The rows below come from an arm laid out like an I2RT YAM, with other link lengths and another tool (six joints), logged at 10 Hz.
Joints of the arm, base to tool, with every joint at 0 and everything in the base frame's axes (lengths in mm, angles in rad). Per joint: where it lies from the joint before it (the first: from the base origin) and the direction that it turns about. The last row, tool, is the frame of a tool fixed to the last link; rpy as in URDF.
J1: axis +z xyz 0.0 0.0 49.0
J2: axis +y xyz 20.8 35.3 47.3
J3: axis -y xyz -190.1 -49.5 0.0
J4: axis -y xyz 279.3 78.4 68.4
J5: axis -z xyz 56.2 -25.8 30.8
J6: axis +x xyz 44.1 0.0 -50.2
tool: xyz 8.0 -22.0 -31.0 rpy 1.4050 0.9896 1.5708
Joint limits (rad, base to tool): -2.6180..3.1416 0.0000..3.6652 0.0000..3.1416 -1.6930..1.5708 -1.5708..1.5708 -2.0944..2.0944
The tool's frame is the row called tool.
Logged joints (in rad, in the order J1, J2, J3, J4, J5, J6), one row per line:
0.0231 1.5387 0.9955 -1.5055 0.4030 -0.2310
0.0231 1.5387 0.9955 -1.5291 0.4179 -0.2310
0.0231 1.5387 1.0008 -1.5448 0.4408 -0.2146
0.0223 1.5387 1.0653 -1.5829 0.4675 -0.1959
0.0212 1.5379 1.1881 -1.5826 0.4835 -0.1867
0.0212 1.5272 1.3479 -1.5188 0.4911 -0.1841
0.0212 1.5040 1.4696 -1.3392 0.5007 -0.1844
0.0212 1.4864 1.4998 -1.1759 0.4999 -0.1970
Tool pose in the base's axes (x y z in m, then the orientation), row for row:
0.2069 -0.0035 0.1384 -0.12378 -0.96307 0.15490 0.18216
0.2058 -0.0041 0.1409 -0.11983 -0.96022 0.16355 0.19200
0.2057 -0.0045 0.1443 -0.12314 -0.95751 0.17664 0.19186
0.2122 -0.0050 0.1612 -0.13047 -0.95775 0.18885 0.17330
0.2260 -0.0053 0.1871 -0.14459 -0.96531 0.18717 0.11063
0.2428 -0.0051 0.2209 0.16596 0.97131 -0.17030 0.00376
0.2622 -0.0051 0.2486 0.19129 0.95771 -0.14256 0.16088
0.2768 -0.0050 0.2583 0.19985 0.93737 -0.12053 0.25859
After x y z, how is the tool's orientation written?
As a quaternion, x y z w.
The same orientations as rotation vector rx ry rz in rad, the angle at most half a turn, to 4 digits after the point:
-0.3494 -2.7182 0.4372
-0.3364 -2.6958 0.4592
-0.3457 -2.6883 0.4959
-0.3700 -2.7163 0.5356
-0.4248 -2.8360 0.5499
0.5201 3.0442 -0.5337
0.5463 2.7349 -0.4071
0.5417 2.5409 -0.3267

